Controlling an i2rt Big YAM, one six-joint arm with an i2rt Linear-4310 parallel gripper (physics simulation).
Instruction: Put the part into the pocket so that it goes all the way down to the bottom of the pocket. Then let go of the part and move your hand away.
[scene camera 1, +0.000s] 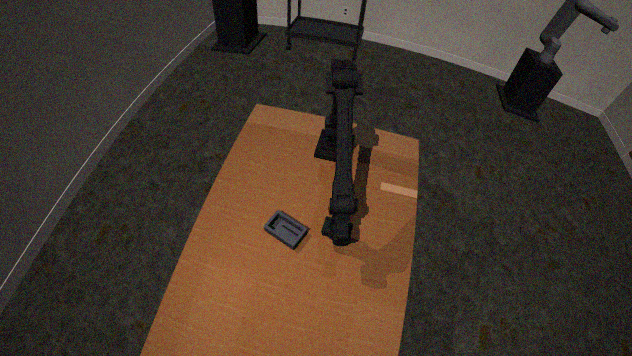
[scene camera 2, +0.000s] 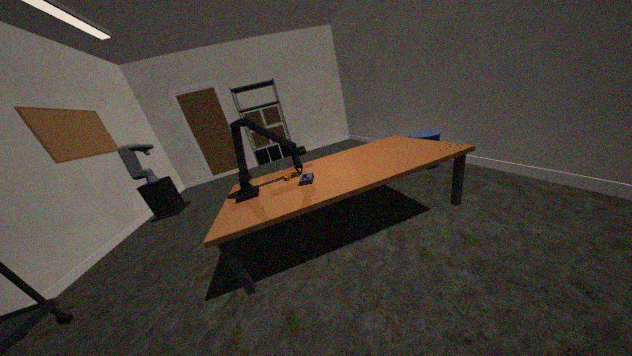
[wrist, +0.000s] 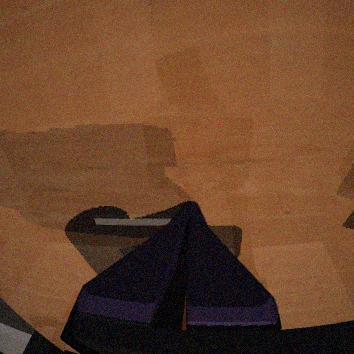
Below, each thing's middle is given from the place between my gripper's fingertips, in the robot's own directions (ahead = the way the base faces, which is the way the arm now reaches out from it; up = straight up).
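There is the blue-grey pocket block (scene camera 1: 282, 227), and measured from it my hand is 19 cm to the left of it, 2 cm short of it and 1 cm below it.
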